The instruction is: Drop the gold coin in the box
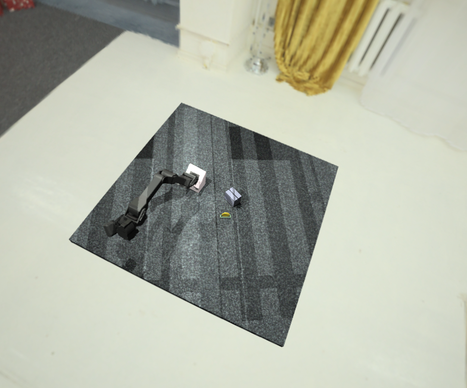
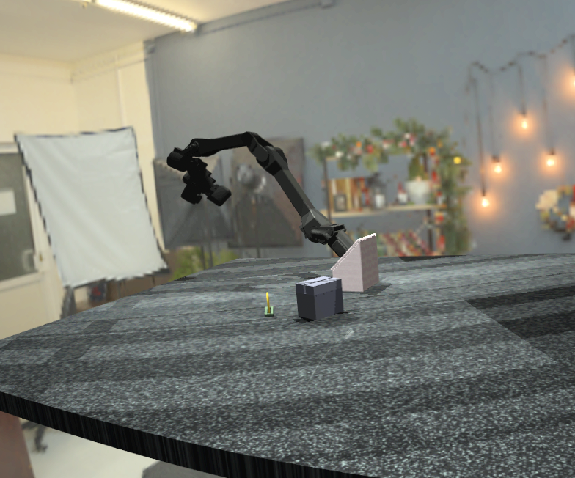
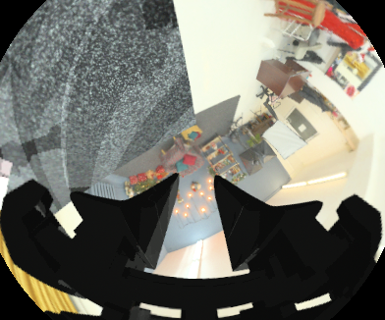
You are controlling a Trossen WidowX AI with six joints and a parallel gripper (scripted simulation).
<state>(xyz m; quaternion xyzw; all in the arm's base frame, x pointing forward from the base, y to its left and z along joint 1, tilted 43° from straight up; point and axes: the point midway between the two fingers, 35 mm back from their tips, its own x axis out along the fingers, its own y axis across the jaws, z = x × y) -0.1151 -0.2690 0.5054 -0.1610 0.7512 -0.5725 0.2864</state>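
My gripper tip is 43 cm short of the gold coin, 45 cm to the right of it and 23 cm above it.
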